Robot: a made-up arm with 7 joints.
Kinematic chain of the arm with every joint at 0, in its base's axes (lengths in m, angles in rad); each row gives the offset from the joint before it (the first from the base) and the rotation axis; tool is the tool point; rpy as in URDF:
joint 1: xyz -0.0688 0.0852 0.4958 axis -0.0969 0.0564 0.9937
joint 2: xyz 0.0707 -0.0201 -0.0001 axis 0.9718 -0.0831 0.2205
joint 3: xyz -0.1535 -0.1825 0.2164 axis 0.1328 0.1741 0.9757
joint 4: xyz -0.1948 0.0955 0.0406 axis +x
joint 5: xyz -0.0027 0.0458 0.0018 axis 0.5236 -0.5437 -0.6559
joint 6: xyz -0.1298 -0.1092 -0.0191 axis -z
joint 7: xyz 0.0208 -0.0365 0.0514 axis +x
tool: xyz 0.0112 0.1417 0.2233 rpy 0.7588 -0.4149 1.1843
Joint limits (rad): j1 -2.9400..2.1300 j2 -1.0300..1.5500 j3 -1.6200..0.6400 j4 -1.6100..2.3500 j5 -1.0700..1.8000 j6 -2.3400..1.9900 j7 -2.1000..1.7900
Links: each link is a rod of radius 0.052 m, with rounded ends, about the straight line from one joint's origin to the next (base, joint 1, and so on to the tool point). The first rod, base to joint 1, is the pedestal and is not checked.
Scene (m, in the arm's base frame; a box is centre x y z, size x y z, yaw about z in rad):
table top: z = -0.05
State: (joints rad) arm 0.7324 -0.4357 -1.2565 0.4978 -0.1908 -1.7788 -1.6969
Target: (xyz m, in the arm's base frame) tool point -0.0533 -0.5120 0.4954
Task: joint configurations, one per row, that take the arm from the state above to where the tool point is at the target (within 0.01 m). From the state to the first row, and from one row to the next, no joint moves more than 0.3 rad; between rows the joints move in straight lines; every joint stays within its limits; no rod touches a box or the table.
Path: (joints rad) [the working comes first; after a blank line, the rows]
Joints at the target: 0.9896 0.6448 -0.2685 0.6092 -0.5568 -2.1588 -1.5402
Straight joint move there: clear.

1: 0.7967 -0.1656 -1.0095 0.5257 -0.2823 -1.8738 -1.6577
2: 0.8610 0.1046 -0.7625 0.5535 -0.3738 -1.9688 -1.6186
3: 0.9253 0.3747 -0.5155 0.5814 -0.4653 -2.0638 -1.5794
4: 0.9896 0.6448 -0.2685 0.6092 -0.5568 -2.1588 -1.5402

